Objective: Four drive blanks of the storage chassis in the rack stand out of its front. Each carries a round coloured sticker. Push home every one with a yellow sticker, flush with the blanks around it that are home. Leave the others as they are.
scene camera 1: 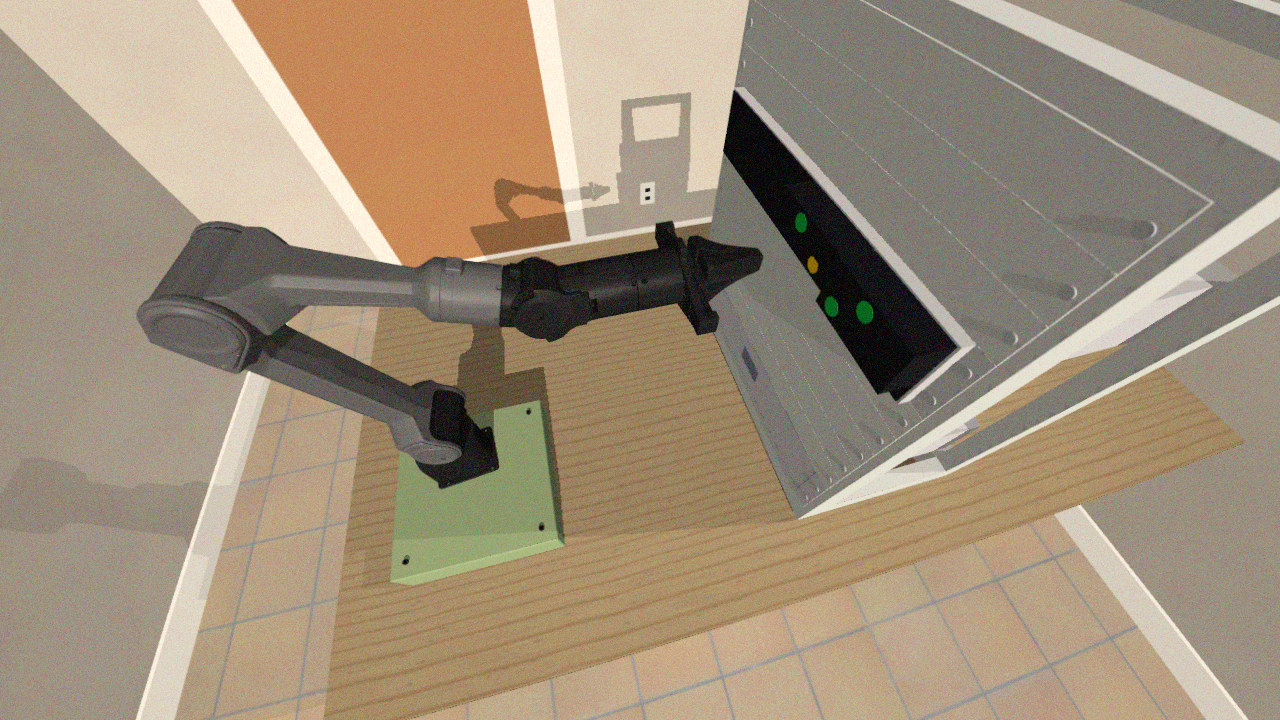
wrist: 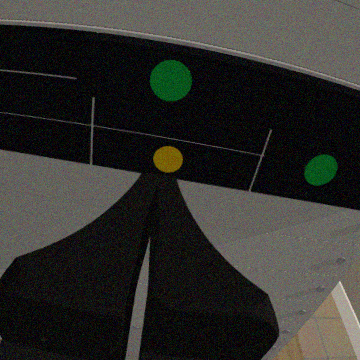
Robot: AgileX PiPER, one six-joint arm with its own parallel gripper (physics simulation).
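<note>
The yellow sticker (scene camera 1: 812, 265) (wrist: 168, 159) is on a black blank in the lower row. The seams beside and above that blank show unbroken in the wrist view, and it looks level with its neighbours. One green sticker (scene camera 1: 801, 222) (wrist: 171, 80) is on the blank above, which hides parts of the seams around it and stands out. Another green sticker (scene camera 1: 831, 306) (wrist: 321, 170) is to the right in the lower row, on a protruding blank. A third green sticker (scene camera 1: 864, 311) is higher at the right. My gripper (scene camera 1: 759, 258) (wrist: 155, 194) is shut and empty, its tips apart from the chassis front, just below the yellow sticker in the wrist view.
The black chassis front is recessed in the grey rack (scene camera 1: 984, 179), with a pale lip (scene camera 1: 850, 210) along its top. Grey panels lie below it. The arm stands on a green base plate (scene camera 1: 474, 528) on the wooden floor (scene camera 1: 644, 447). A wall with an outlet (scene camera 1: 647, 193) is behind.
</note>
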